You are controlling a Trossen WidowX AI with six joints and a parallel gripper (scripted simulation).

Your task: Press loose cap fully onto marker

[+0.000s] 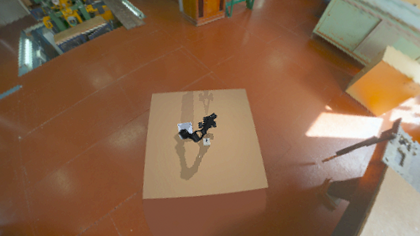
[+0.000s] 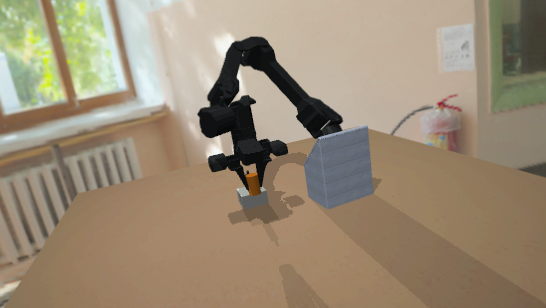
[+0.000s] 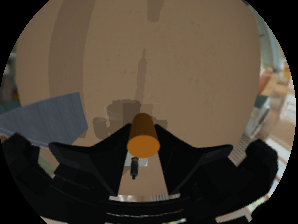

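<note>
My gripper tip is now 14 cm to the left of the grey holder block, 7 cm above it and 3 cm past it. From my gripper tip the other things lie so: orange cap 1 cm above.
</note>
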